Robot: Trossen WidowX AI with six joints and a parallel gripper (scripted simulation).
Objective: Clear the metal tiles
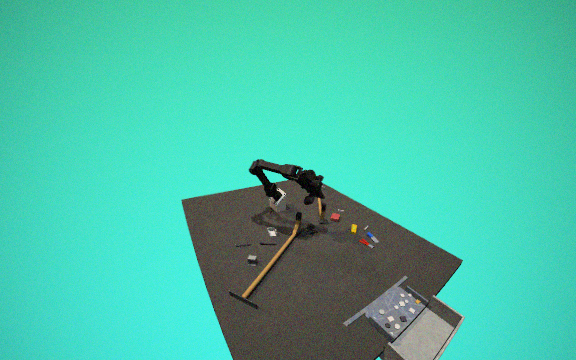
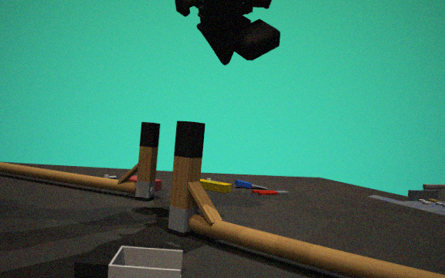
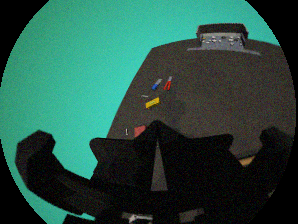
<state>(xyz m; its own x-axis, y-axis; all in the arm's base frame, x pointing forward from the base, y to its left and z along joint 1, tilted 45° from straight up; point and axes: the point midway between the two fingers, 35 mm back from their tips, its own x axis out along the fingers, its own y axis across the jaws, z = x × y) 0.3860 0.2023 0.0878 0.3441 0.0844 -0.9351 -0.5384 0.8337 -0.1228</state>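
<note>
My gripper tip is now 340 mm to the left of the long scraper, 190 mm above it and 100 mm short of it. From my gripper tip the other things lie so: red tool (250 mm below, 210 mm to the left, 210 mm ahead); then red block (240 mm below, 210 mm to the left, 110 mm behind); then yellow block (240 mm to the left, 240 mm below, 60 mm ahead).
</note>
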